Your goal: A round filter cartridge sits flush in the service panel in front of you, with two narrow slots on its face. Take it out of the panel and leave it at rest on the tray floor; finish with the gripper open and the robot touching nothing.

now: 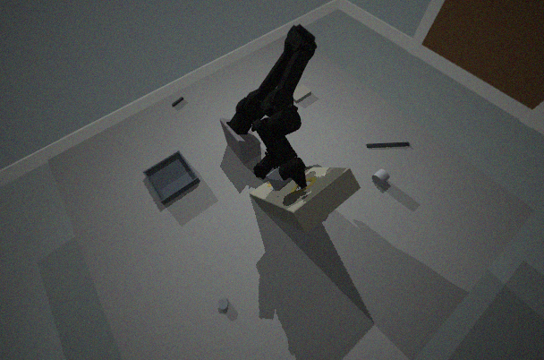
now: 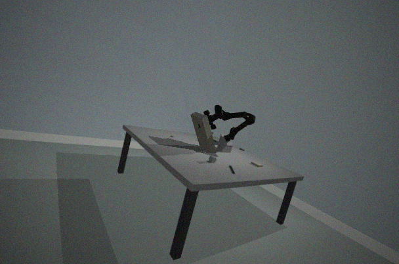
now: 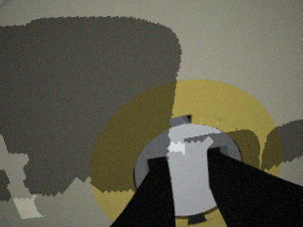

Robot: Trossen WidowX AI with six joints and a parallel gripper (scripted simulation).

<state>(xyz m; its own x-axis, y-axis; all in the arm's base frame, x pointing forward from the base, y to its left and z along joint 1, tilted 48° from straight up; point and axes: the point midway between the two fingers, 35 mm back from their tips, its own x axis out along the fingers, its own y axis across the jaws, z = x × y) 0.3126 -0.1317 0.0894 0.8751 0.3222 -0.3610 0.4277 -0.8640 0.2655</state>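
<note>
Right now my gripper tip is 10 mm short of the round filter cartridge and 10 mm above it. Also, from my gripper tip: tray 430 mm behind, 250 mm to the right, 230 mm below; beige service panel 80 mm below, 40 mm behind; grey cylinder 360 mm to the right, 230 mm below, 40 mm ahead.
</note>
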